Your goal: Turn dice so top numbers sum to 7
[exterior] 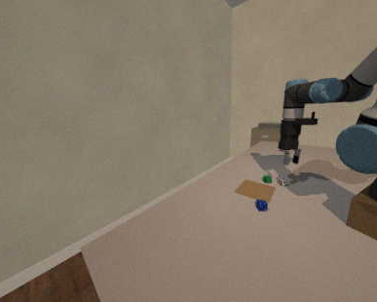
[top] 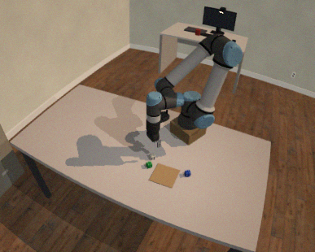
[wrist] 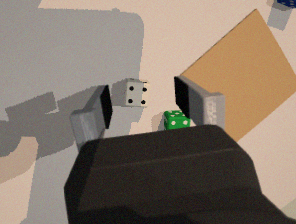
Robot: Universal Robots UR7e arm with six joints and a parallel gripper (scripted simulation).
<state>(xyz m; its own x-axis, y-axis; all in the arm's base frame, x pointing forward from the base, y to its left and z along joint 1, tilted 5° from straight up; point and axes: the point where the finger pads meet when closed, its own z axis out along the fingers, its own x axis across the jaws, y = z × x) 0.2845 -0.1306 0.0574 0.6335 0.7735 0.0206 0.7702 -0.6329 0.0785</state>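
Now: hand 20 mm short of the white die, 20 mm to the left of it and 120 mm above it. Also, from my hand: blue die (70 mm ahead, 220 mm to the left, 120 mm below); green die (80 mm ahead, 10 mm to the right, 120 mm below); tan mat (120 mm ahead, 100 mm to the left, 130 mm below).
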